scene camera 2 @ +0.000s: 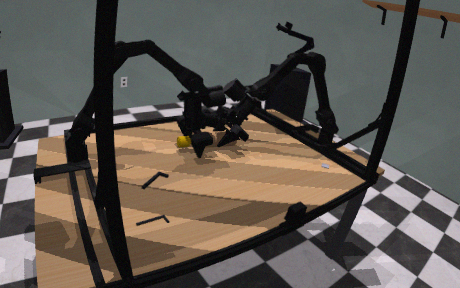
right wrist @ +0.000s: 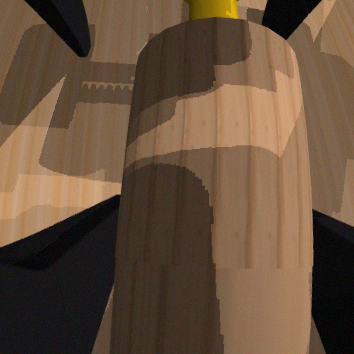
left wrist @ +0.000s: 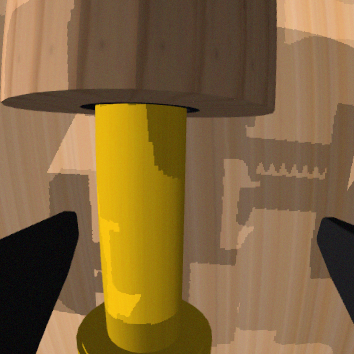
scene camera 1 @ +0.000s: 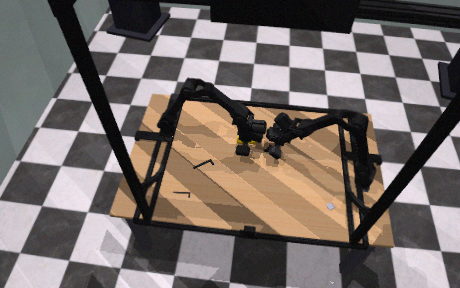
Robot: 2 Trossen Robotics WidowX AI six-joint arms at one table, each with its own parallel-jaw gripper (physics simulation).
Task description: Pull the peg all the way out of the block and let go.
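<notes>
The yellow peg has its shaft end in the dark hole of the round wooden block. A long stretch of shaft and the wider head show outside the block in the left wrist view. My left gripper is open, its fingers standing apart on either side of the shaft, with a wider gap on the right of that view. My right gripper is shut on the block. The arms mostly hide the block in both scene views.
The two arms meet closely above the wooden table. Two black L-shaped pieces lie at the left of the table. A small pale square lies at the right. Black frame bars edge the table.
</notes>
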